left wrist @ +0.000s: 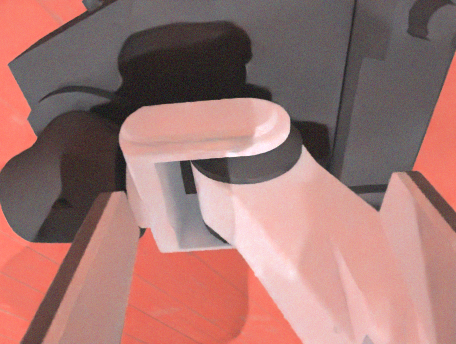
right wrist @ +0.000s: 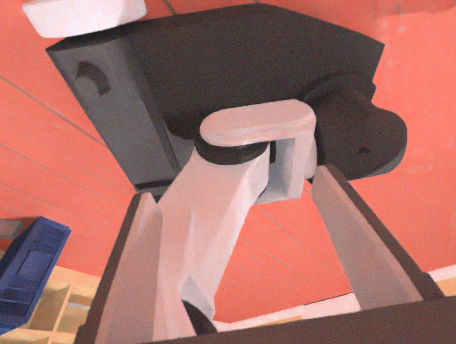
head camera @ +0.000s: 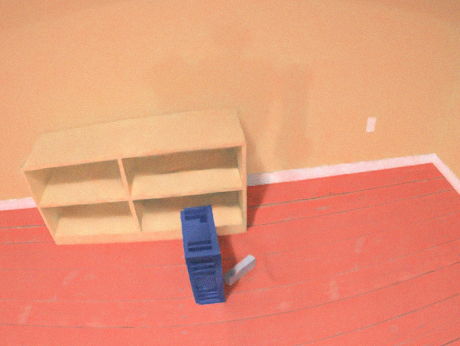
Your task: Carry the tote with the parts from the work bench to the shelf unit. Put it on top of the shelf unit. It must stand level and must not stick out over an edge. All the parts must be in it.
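Frame: origin at the robot's base, x up, y ahead, z left, level; centimetres.
Where they show: left gripper, fingertip midpoint: [left wrist: 257,202]; right gripper, fingertip midpoint: [right wrist: 234,191].
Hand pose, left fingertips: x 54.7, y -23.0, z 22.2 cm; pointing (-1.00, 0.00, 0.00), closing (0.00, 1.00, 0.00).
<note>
Things, the pixels of their top centre, and the offset from my left fingertips.
- blue tote at its top centre: [head camera: 198,229] dx -14.6, dy +99.2, dz +33.6 cm
- grey bar-shaped part at its top centre: [head camera: 240,266] dx -47.2, dy +109.8, dz +19.1 cm
The blue tote [head camera: 202,255] [right wrist: 34,267] lies tipped on its side on the floor, close in front of the shelf unit [head camera: 140,131] [right wrist: 75,277]. Its inside is hidden, so parts in it cannot be seen. A grey bar-shaped part [head camera: 241,270] lies on the floor just right of the tote in the head view. The top of the shelf unit bears nothing. My left gripper [left wrist: 257,202] is open and empty, above the robot's own base. My right gripper [right wrist: 234,191] is open and empty, also over the base, apart from the tote. The work bench does not show.
The wall [head camera: 310,75] stands behind the shelf unit, with a white baseboard [head camera: 310,173] and a corner at the right. The dark robot base [left wrist: 300,60] [right wrist: 225,60] and pale robot body parts [left wrist: 205,125] [right wrist: 260,120] lie beyond the fingers in the wrist views.
</note>
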